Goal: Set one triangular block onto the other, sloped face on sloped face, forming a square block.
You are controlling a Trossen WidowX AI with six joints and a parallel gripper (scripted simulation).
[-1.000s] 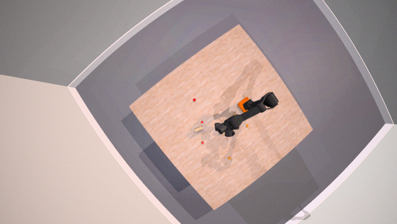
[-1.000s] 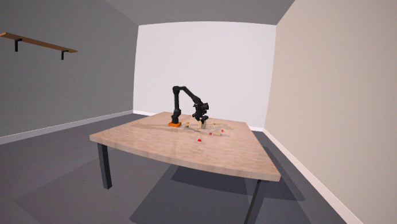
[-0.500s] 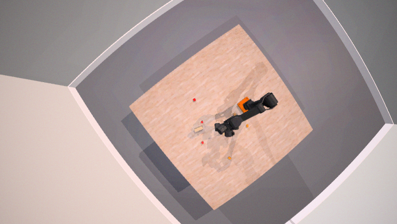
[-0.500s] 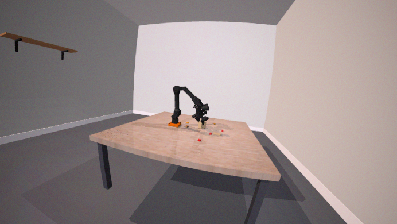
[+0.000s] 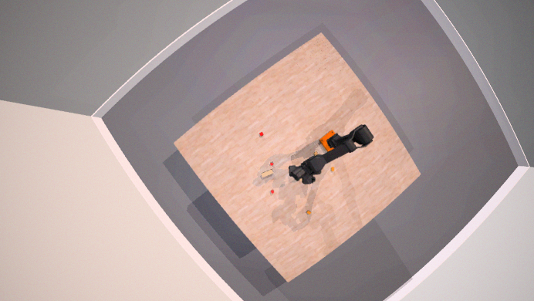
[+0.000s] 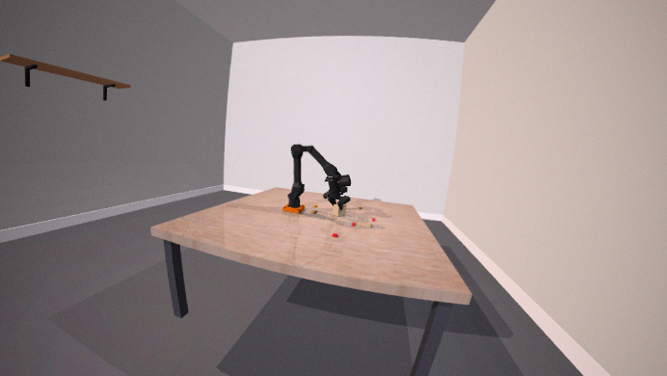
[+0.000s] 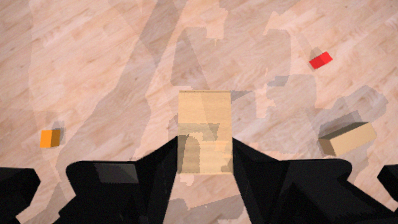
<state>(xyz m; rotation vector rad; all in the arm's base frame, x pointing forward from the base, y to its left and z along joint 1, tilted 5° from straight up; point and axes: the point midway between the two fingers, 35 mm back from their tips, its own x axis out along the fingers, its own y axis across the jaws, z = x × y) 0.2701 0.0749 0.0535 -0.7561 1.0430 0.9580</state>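
Right now my gripper tip is 1 cm to the left of the triangular block and 1 cm below it.
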